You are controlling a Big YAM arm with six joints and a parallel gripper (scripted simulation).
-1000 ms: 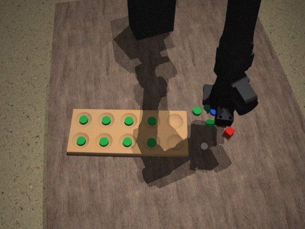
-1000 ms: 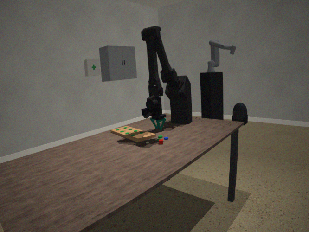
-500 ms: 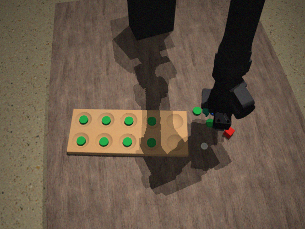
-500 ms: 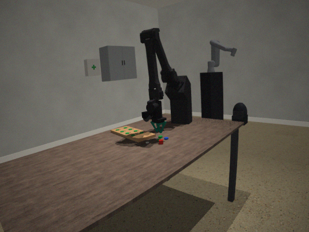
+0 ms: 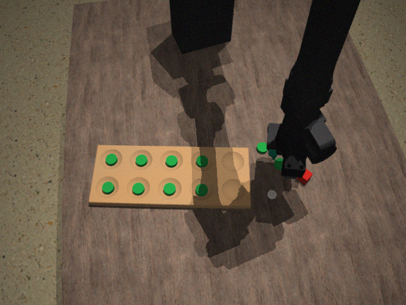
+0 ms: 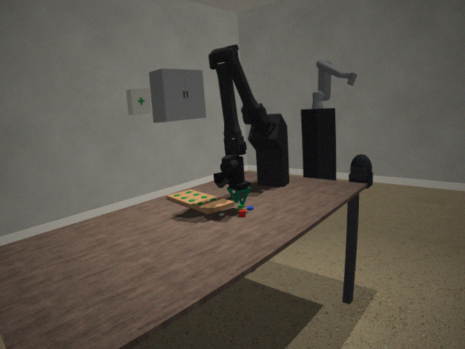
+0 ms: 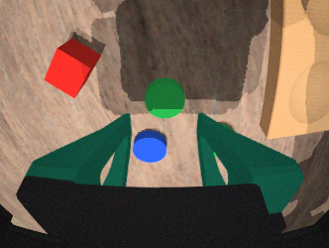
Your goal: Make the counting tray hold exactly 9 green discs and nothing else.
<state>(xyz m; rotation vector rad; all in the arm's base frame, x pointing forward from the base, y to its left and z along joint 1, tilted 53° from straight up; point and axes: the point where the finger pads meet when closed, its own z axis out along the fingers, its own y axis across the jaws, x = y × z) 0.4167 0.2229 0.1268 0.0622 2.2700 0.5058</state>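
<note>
My hand is 5 cm past the blue disc and 4 cm above it. Also, from my hand: white disc (9 cm ahead, 4 cm below); counting tray (11 cm ahead, 25 cm to the right, 3 cm below); red cube (2 cm ahead, 7 cm to the left, 3 cm below).
</note>
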